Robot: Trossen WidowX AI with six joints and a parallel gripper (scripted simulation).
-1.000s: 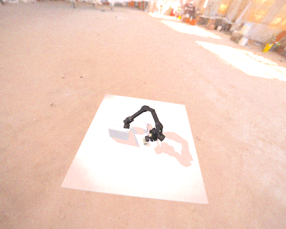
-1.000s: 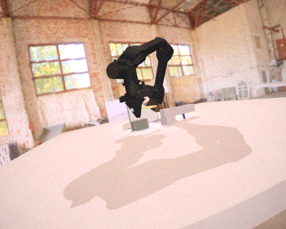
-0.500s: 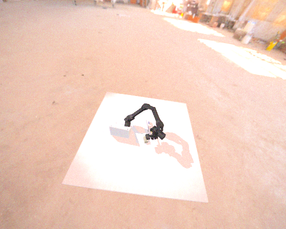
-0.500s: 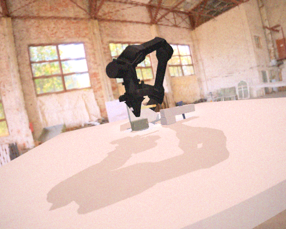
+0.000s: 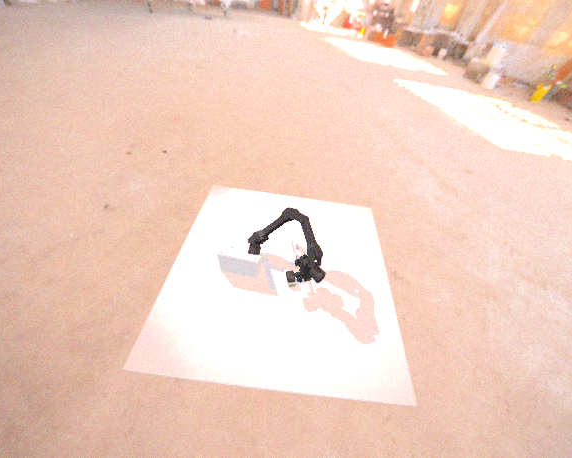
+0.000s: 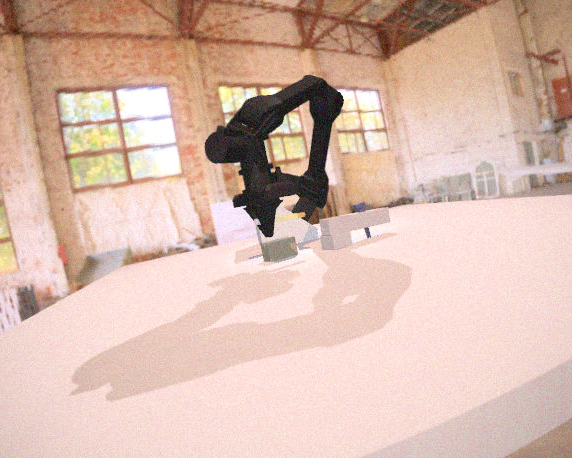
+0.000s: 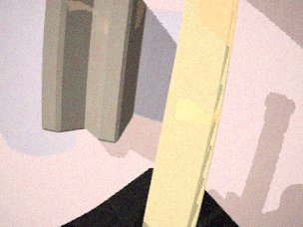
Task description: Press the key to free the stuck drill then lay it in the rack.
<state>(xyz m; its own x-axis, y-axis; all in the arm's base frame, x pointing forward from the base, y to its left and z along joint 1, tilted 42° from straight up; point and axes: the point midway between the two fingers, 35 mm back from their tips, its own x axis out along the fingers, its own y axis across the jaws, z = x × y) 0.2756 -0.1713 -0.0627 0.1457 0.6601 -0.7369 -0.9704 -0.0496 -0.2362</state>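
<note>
Right now the yellow drill is 4 cm to the left of my gripper tip, 3 cm above it and 1 cm behind it. Round my gripper tip: long pale block: 21 cm to the left, 2 cm below, 1 cm behind; then tan rack: 5 cm behind, 4 cm below, 3 cm to the left; then blue-violet key: 23 cm to the left, 2 cm behind.
</note>
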